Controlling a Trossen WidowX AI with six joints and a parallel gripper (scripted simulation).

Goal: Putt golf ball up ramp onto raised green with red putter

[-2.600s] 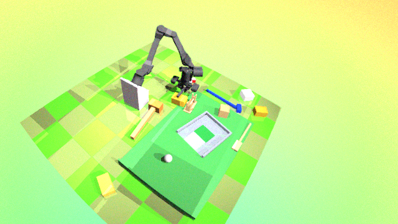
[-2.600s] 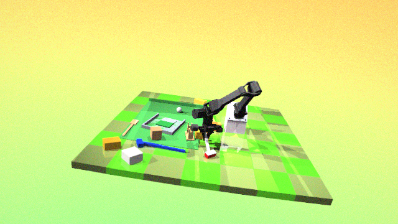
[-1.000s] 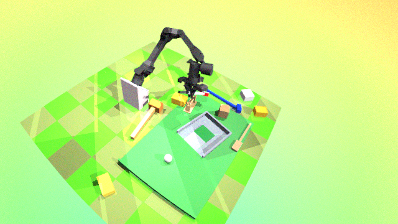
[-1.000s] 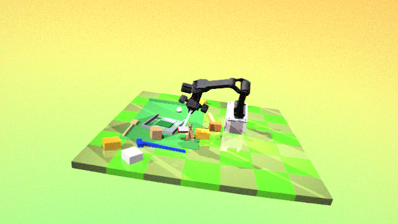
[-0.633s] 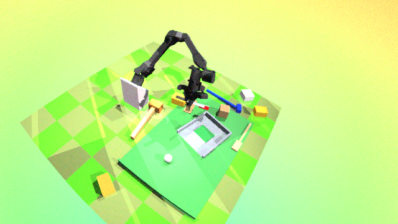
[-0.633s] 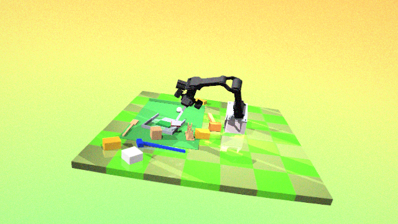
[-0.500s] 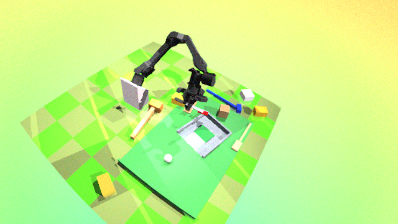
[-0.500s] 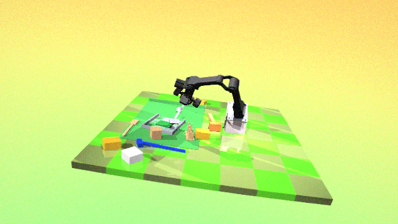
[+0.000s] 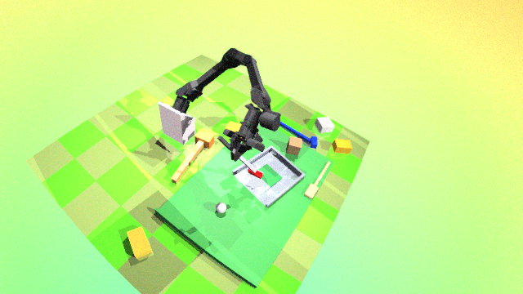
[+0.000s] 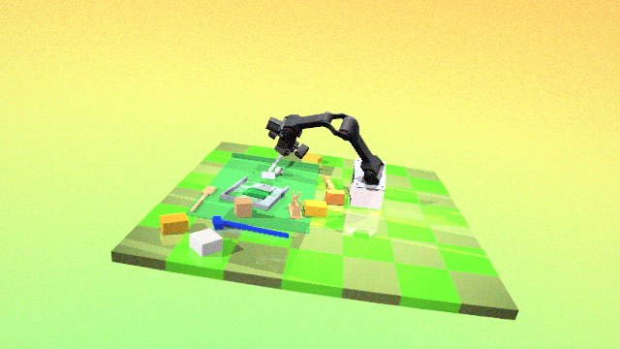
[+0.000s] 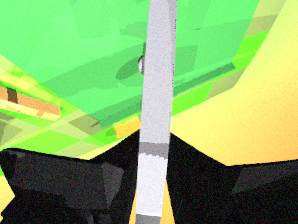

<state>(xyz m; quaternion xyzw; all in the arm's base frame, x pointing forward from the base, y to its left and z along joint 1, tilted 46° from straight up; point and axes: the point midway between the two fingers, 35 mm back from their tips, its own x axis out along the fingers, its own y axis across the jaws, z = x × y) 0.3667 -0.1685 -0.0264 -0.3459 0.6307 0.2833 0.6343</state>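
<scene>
My gripper tip is now 20 mm short of the red putter, 40 mm to the right of it and 20 mm above it. Round my gripper tip: white golf ball 20 mm ahead, 120 mm to the right, 160 mm below; wooden rack 40 mm behind, 290 mm to the left, 150 mm below; blue putter 140 mm ahead, 470 mm to the left, 170 mm below.
</scene>
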